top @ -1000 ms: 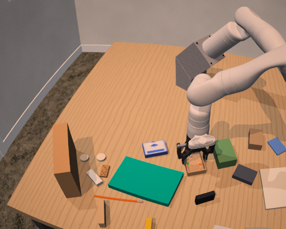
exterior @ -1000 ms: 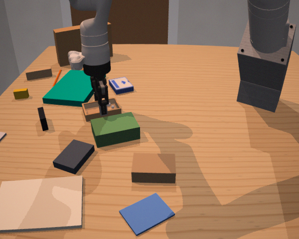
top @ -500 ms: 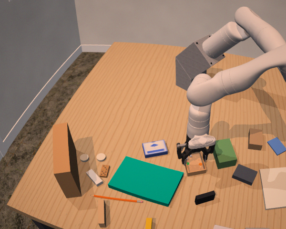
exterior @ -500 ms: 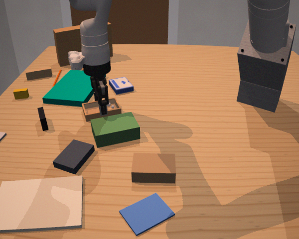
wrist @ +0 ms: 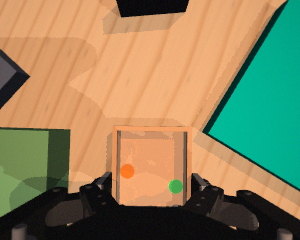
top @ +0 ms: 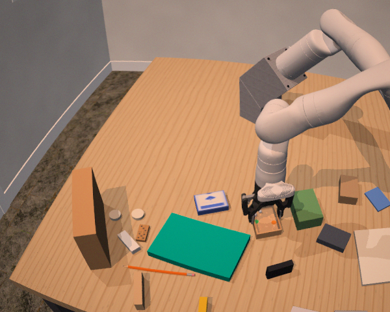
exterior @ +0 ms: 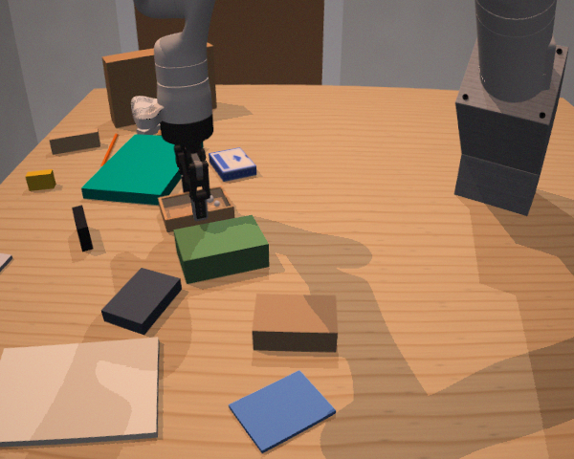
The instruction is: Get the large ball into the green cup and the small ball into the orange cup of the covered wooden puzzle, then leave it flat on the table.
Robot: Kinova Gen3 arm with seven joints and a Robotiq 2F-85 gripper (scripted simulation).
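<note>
Right now my hand is 100 mm to the right of the green block, 80 mm past it and 10 mm above it. Also, from my hand: teal slab: 150 mm ahead, 120 mm to the right, 20 mm below; black block: 140 mm ahead, 100 mm to the left, 10 mm below; wooden puzzle: 20 mm below.
</note>
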